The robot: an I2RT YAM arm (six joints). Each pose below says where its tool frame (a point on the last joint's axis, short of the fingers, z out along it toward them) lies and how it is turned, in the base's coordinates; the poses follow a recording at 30 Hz.
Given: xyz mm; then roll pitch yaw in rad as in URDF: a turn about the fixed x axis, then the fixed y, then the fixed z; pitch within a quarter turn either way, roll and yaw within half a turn.
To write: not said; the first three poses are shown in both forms.
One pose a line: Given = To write
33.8 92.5 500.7 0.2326 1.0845 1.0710 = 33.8 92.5 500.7 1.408 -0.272 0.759 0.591
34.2 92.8 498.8 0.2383 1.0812 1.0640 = 34.2 92.8 498.8 1.400 -0.266 0.764 0.588
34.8 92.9 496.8 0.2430 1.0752 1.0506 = 34.8 92.9 496.8 1.388 -0.258 0.769 0.585
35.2 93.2 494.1 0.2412 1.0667 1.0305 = 35.2 93.2 494.1 1.371 -0.250 0.774 0.581
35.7 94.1 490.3 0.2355 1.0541 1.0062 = 35.7 94.1 490.3 1.351 -0.243 0.778 0.579
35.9 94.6 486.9 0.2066 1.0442 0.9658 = 35.9 94.6 486.9 1.328 -0.245 0.780 0.576
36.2 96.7 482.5 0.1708 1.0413 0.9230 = 36.2 96.7 482.5 1.311 -0.253 0.782 0.569
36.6 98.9 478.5 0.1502 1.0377 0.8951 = 36.6 98.9 478.5 1.298 -0.257 0.784 0.565
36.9 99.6 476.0 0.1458 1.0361 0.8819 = 36.9 99.6 476.0 1.290 -0.255 0.788 0.561
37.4 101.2 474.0 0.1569 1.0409 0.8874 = 37.4 101.2 474.0 1.294 -0.251 0.791 0.558
